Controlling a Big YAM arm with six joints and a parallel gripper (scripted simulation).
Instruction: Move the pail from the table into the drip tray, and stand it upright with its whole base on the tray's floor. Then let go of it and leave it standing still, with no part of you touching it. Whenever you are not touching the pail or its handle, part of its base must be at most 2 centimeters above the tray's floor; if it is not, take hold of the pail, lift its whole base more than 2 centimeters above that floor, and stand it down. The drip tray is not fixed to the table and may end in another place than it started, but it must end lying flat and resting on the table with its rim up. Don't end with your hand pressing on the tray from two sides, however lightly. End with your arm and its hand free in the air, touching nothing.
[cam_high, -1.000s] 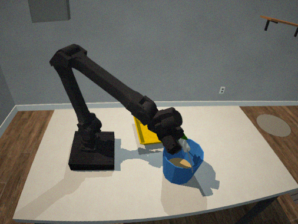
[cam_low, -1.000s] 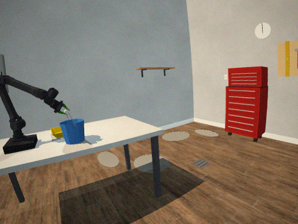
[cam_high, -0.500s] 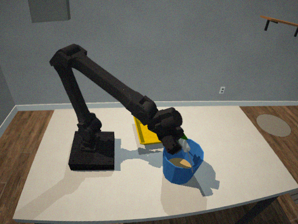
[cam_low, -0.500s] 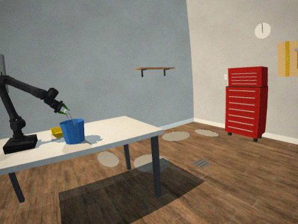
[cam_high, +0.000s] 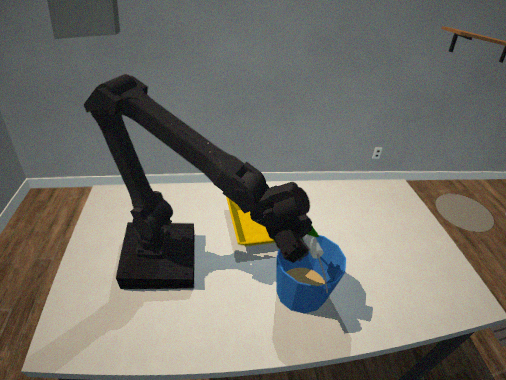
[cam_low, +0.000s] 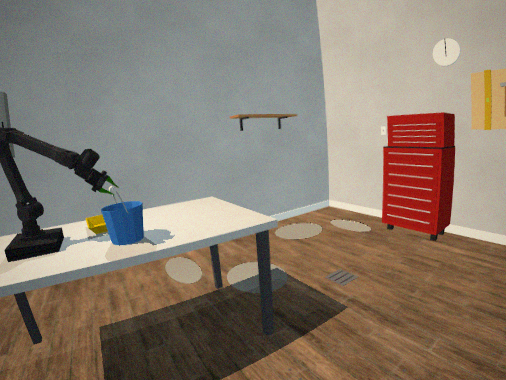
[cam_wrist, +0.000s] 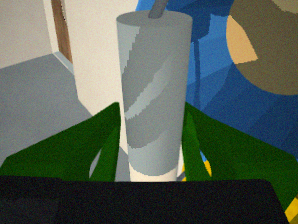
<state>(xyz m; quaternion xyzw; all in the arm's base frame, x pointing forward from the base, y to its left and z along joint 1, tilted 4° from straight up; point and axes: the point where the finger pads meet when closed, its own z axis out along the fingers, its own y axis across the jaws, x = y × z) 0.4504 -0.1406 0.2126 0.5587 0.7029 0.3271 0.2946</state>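
Right now my hand is 30 mm above the pail handle. The rest, counted from my hand: blue pail (100 mm below, 10 mm ahead); yellow drip tray (310 mm to the left, 230 mm below, 70 mm behind).
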